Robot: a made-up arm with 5 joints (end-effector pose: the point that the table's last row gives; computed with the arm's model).
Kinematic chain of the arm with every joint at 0, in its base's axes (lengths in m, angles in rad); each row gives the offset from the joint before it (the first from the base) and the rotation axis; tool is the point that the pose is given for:
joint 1: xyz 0 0 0.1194 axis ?
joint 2: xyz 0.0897 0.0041 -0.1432 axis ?
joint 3: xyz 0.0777 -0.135 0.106 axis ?
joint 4: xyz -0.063 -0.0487 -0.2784 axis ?
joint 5: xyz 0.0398 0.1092 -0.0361 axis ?
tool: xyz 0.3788 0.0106 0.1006
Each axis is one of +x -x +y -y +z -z.
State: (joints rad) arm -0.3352 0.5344 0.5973 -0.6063 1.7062
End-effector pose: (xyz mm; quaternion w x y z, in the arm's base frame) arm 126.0 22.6 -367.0 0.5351 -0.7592 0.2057 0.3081
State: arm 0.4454 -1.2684 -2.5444 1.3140 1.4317
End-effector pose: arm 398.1 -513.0 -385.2 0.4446 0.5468 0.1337 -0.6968
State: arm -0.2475 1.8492 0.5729 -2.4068 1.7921
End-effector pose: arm -410.1 214.2 4.1 0.2791 -0.3803 0.1753 0.8641
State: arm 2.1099 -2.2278 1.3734 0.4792 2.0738
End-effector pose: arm -292.2 -314.4 30.6 0.1604 -0.1146 0.1710 -0.9653
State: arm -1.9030 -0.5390 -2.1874 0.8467 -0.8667
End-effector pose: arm -666.9 -6.1 115.8 0.0045 -0.3570 -0.9288 -0.0994
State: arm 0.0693 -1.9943 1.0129 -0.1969 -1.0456
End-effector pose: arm 109.4 334.2 39.1 0.0137 -0.8575 -0.4201 -0.2967
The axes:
joint 1: +z
joint 2: -x
joint 3: +y
joint 4: -z
joint 5: -x

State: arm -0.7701 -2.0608 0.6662 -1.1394 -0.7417
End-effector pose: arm 59.6 -48.2 223.7 0.1780 0.7189 -0.3936 0.5445
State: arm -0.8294 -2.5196 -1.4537 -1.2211 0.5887
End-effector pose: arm 108.7 -433.1 136.3 0.3891 0.0861 -0.5159 -0.7583
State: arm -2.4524 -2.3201 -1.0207 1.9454 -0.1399
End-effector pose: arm 95.0 -567.7 -399.6 0.6164 -0.6841 0.3898 -0.0085
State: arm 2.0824 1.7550 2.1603 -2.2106 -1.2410
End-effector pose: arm -494.6 -136.5 -260.0 0.5189 -0.0293 0.8382 0.1654
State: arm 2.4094 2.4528 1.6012 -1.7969 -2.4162
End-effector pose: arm 133.8 -164.3 -399.2 0.8168 0.1851 0.5219 0.1622
